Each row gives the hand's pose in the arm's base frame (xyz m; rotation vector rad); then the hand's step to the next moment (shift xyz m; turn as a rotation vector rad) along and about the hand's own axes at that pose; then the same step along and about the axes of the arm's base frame.
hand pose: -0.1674 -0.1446 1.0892 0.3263 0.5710 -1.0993
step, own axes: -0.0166 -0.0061 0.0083 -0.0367 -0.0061 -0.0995
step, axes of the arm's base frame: -0.0088 0.0054 0.0166 -0.0447 0.0761 -0.0592
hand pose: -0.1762 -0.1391 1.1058 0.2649 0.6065 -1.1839
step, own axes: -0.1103 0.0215 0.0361 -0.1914 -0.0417 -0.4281
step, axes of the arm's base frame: 0.0040 0.0765 0.0898 -0.2145 0.3479 -0.2337
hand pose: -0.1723 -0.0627 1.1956 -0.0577 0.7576 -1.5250
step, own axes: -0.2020 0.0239 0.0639 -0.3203 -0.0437 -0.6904
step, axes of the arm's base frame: 0.0777 0.1582 0.1200 -0.3239 0.5737 -0.3836
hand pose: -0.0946 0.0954 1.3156 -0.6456 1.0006 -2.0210
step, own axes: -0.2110 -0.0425 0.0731 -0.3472 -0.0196 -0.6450
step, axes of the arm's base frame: 0.1545 0.1573 0.0553 -0.2665 0.5667 -0.3805
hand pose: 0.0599 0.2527 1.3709 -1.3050 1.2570 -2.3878
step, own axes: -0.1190 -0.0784 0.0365 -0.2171 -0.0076 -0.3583
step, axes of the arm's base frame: 0.1198 0.0850 -0.0080 -0.1340 0.3243 -0.2290
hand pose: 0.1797 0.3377 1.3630 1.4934 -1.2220 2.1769
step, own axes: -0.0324 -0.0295 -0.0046 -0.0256 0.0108 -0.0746
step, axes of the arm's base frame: 0.0293 0.0300 -0.0135 -0.0442 0.0548 -0.0371
